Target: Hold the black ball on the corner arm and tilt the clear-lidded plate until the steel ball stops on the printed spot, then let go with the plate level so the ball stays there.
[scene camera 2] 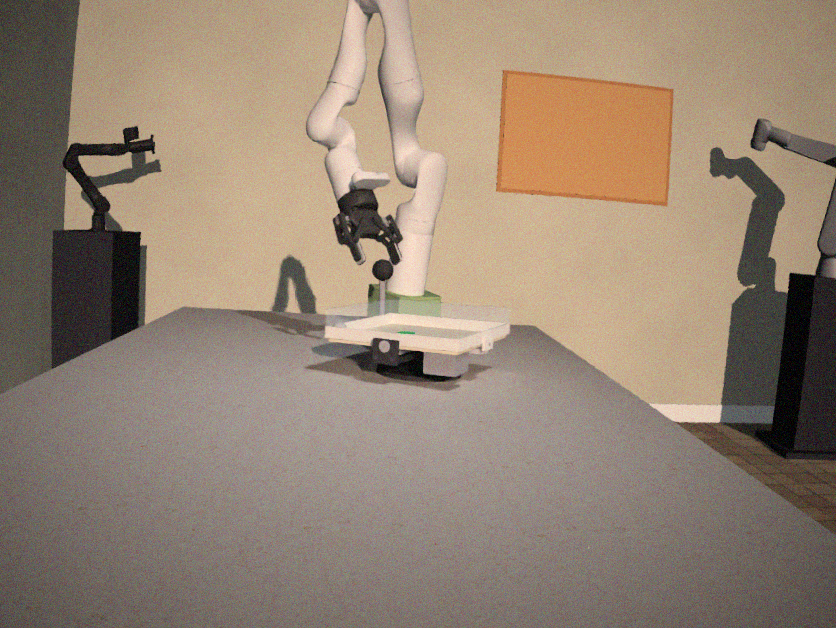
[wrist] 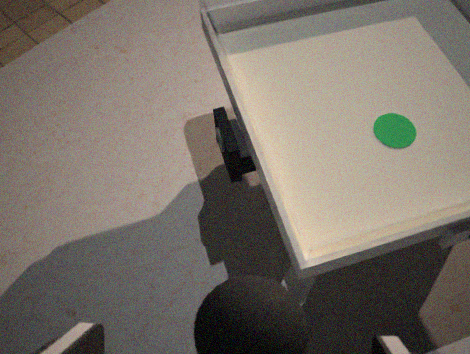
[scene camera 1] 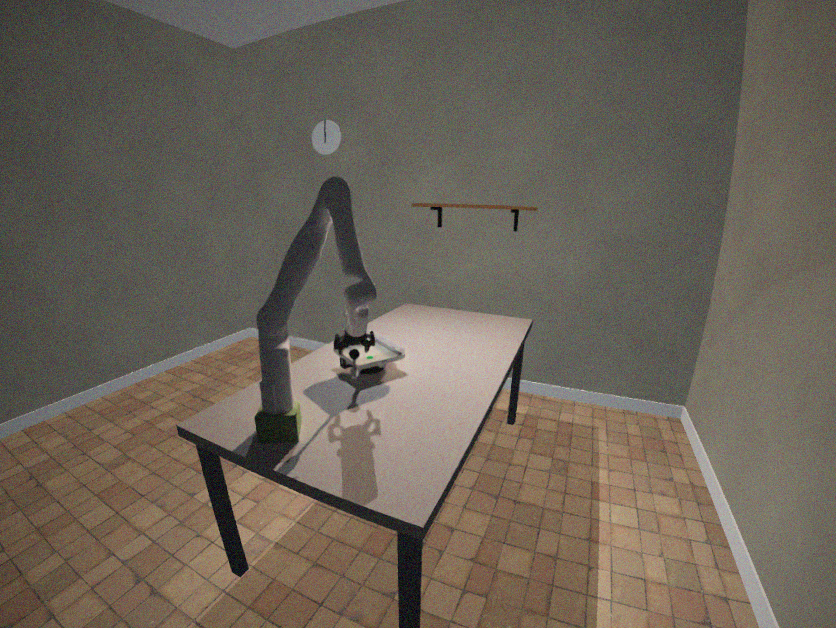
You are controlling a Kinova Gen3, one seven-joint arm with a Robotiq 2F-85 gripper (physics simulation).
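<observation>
The black ball stands on a thin upright post at the near-robot corner of the plate. My gripper is open and empty, pointing down. Its fingertips are just above the ball in scene camera 2; in the wrist view the ball shows between them, apart from both. The clear-lidded plate has pale walls and sits on a dark pivot base; I cannot tell its exact tilt. The green printed spot is uncovered. The steel ball does not show in any view.
The plate's base stands on the long table. My arm rises from a green block at the table's end. A black bracket sticks out from the plate's side. Other arms on dark pedestals stand beyond the table.
</observation>
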